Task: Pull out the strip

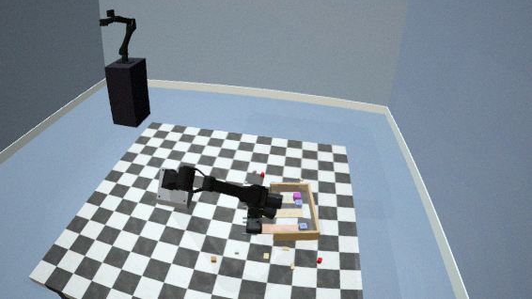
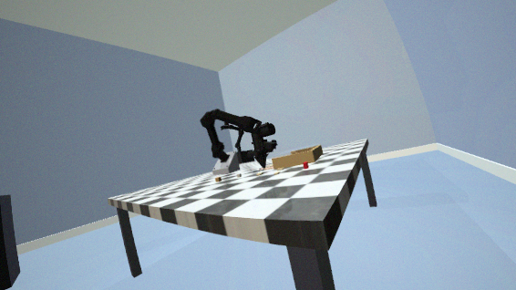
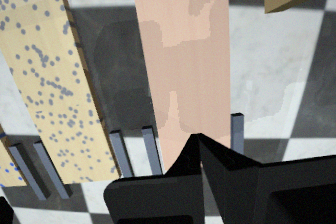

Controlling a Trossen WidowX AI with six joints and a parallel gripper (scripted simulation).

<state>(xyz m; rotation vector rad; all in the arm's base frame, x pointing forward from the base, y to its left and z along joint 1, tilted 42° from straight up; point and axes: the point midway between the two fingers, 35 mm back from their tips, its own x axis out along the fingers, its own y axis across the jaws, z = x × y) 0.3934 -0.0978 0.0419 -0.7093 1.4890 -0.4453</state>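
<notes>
Now: the pink strip 100 mm ahead of my gripper tip and 20 mm to the left of it.
</notes>
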